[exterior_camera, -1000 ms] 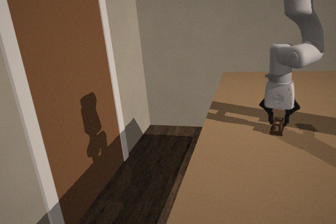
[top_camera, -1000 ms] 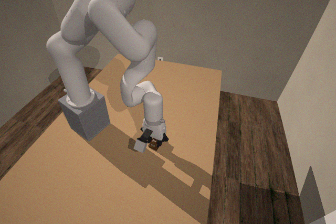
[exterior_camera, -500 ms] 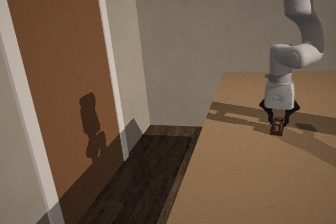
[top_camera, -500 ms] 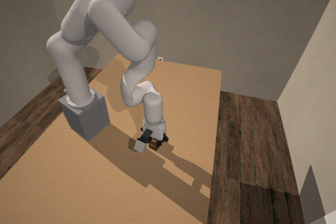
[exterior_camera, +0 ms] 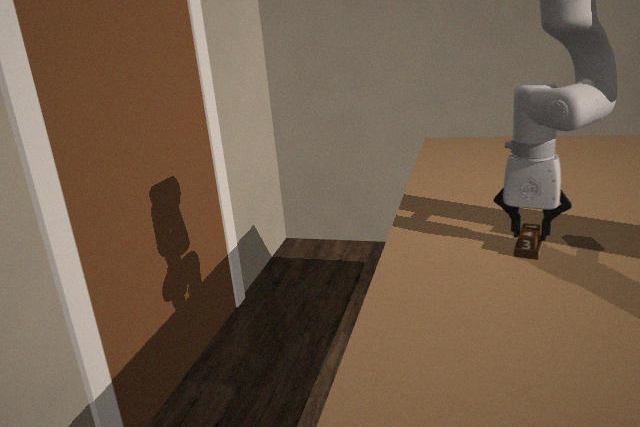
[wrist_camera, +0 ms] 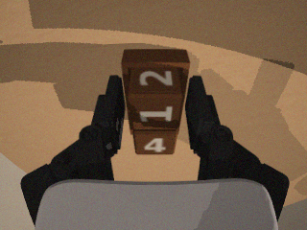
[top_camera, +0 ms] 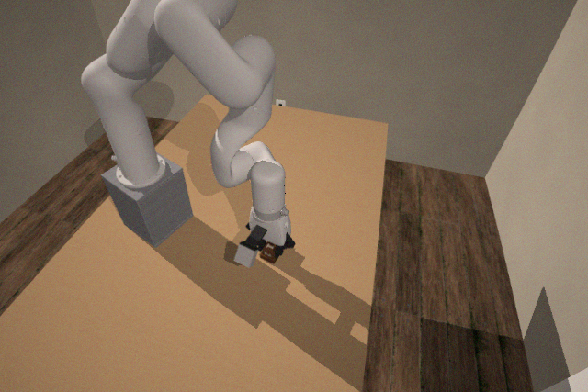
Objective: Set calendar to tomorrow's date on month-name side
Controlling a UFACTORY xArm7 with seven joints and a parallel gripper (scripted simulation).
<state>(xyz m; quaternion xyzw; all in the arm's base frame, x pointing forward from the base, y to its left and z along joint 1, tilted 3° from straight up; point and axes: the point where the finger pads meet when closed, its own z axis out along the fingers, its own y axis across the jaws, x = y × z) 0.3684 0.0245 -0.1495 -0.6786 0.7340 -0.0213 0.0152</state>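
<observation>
The digit cube lies 10 mm below my hand. From my hand the other things lie so: brown calendar tray 20 mm to the left, 30 mm below.
</observation>
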